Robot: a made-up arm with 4 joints. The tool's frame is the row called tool.
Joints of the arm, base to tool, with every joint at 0 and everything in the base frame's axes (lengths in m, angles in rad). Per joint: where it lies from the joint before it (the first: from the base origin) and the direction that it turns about. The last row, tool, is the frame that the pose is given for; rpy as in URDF.
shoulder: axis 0 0 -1 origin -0.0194 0.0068 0.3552
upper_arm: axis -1 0 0 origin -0.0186 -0.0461 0.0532
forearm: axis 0 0 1 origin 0.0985 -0.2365 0.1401
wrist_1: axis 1 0 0 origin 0.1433 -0.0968 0.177
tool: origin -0.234 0.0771 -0.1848 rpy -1.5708 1.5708 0
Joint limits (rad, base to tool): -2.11..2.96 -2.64..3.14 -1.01..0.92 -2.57..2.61
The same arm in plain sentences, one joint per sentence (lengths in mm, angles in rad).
The arm has four revolute joints in a row. What follows holds with every joint at zero, and every direction is one of the base frame's. Joint 1 is mounted 19.4 mm along -x and 6.8 mm along +y and 355.2 mm along +z from the base frame's origin and turns about -z, from -2.1100 to 2.9600 rad. Joint 2 is mounted 18.6 mm along -x and 46.1 mm along -y and 53.2 mm along +z from joint 1 and turns about -x, from -2.6400 to 3.1400 rad. Joint 3 is mounted 98.5 mm along +x and 236.5 mm along -y and 140.1 mm along +z from joint 2 and turns about +z, from -1.0100 to 0.9200 rad. Joint 4 is mounted 143.3 mm along +x and 96.8 mm along -y and 177.0 mm along +z from joint 3 and turns about +x, from -2.5700 to 2.6100 rad. The tool frame, which is the frame that the pose is given for, is mounted 234.0 mm along -x and 77.1 mm along +y and 184.8 mm along -z from joint 4; its axes are the base frame's turned by roll -1.5708, pitch 1.5708 and yaw 0.0000 rad (as in URDF: about the fixed x, then y, then z).
